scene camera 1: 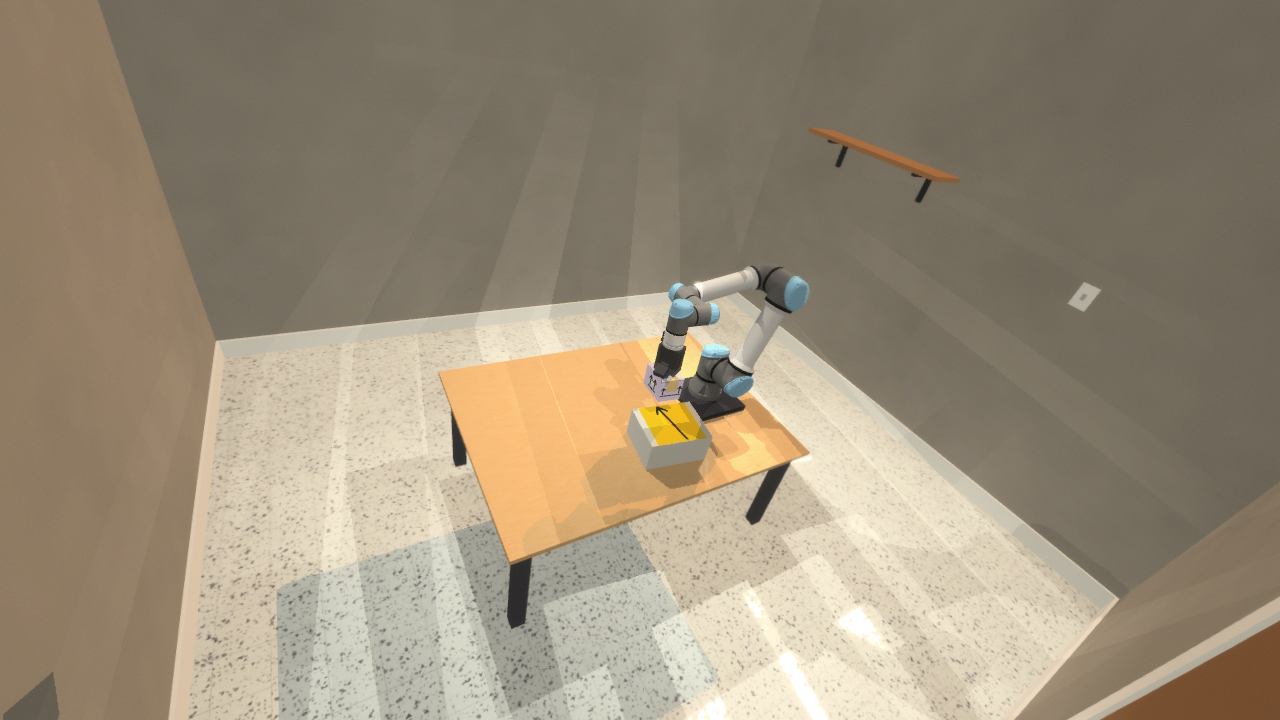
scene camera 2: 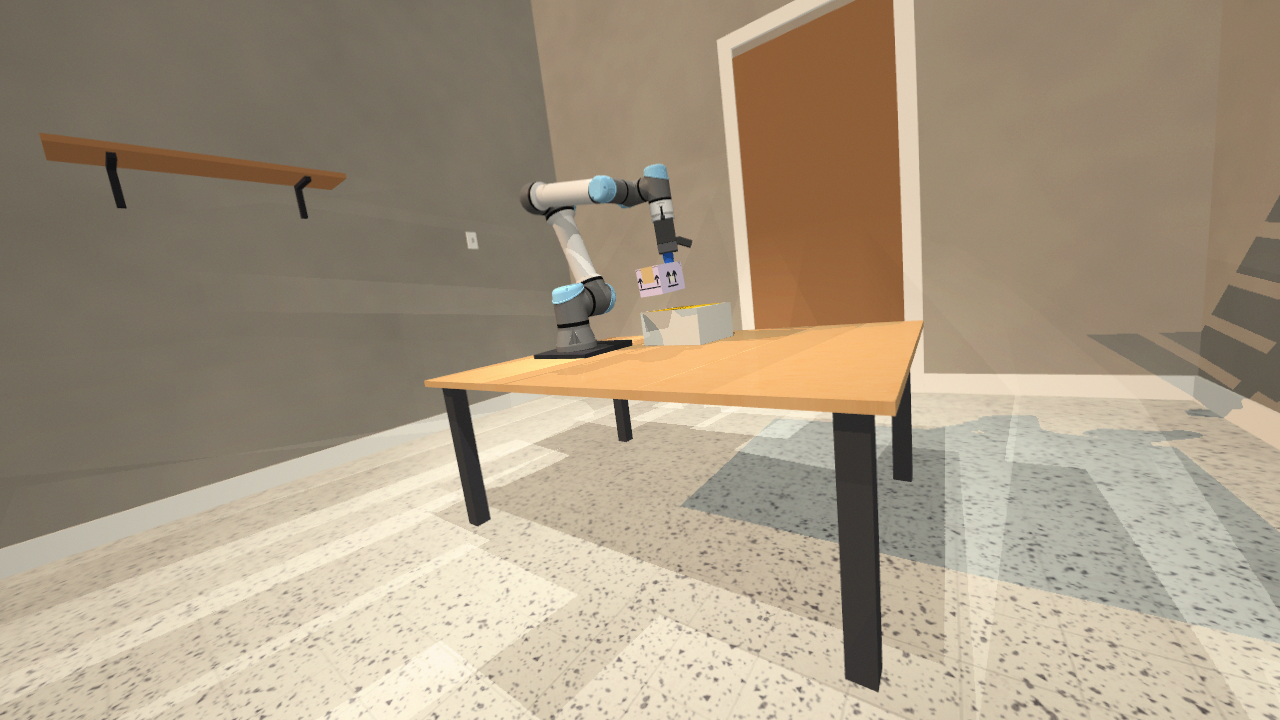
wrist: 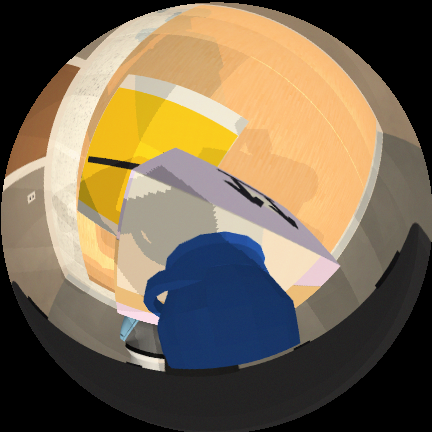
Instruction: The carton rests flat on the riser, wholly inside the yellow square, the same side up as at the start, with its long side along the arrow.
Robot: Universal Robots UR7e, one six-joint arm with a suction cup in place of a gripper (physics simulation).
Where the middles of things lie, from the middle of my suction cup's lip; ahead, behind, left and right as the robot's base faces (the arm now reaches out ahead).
My suction cup is 6 cm above the carton (scene camera 2: 664, 278), 2 cm to the left of it and 2 cm past it. Also, from my suction cup: riser (scene camera 1: 664, 435) (22 cm below, 10 cm to the left, 2 cm behind).
